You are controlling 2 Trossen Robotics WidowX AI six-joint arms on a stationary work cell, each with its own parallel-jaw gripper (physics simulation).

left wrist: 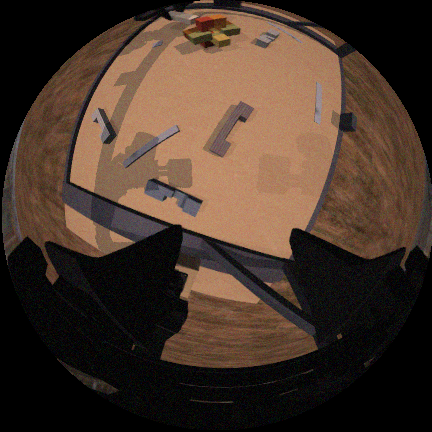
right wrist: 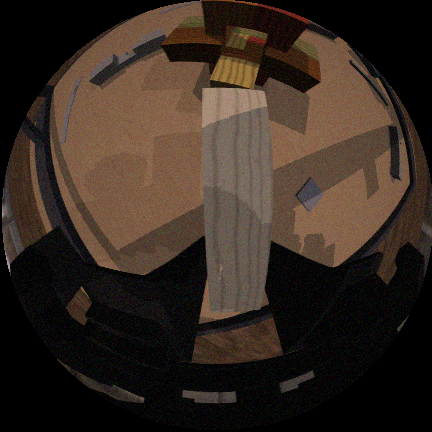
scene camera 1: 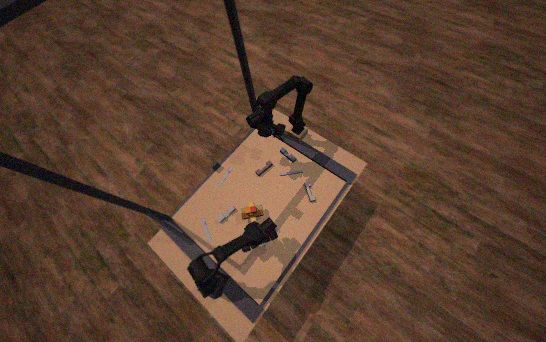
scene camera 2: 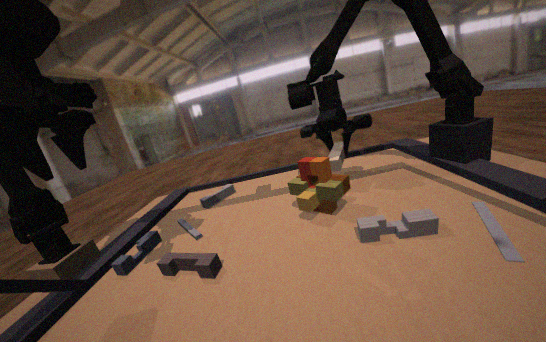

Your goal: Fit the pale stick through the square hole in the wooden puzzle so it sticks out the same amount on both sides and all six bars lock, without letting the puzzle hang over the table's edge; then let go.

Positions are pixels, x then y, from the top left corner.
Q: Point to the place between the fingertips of the left gripper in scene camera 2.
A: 68,173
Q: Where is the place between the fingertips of the right gripper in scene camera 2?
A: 340,156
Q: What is the right gripper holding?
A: A pale stick.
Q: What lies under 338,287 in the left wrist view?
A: The left gripper.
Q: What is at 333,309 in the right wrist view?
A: The right gripper.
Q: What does the left gripper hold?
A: Nothing.
